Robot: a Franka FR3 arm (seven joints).
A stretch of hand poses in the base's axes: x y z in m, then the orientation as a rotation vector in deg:
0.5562, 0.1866, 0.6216, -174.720, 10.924, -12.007
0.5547, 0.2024, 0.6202, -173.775, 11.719, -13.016
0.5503, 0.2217, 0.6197, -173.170, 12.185, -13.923
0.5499, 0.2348, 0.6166, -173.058, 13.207, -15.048
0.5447, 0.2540, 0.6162, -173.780, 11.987, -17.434
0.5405, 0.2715, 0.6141, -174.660, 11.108, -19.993
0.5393, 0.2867, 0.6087, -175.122, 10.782, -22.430
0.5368, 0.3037, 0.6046, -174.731, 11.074, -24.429
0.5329, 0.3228, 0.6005, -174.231, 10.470, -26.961
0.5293, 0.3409, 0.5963, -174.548, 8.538, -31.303
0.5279, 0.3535, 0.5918, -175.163, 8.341, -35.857
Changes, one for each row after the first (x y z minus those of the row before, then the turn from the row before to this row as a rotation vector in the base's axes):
-0.0015, 0.0158, -0.0014, 0.811, -0.729, -0.529
-0.0044, 0.0193, -0.0005, 0.483, -0.640, -0.323
-0.0004, 0.0131, -0.0031, -0.049, -0.702, -0.714
-0.0052, 0.0192, -0.0004, -1.028, -1.485, 0.677
-0.0042, 0.0175, -0.0021, -1.245, -1.545, 0.429
-0.0012, 0.0152, -0.0054, -0.842, -1.492, 0.094
-0.0025, 0.0170, -0.0041, 0.053, -1.315, -0.225
-0.0039, 0.0191, -0.0041, 0.010, -1.688, 0.343
-0.0036, 0.0181, -0.0042, -1.255, -2.715, 1.021
-0.0014, 0.0126, -0.0045, -1.579, -2.730, -0.172

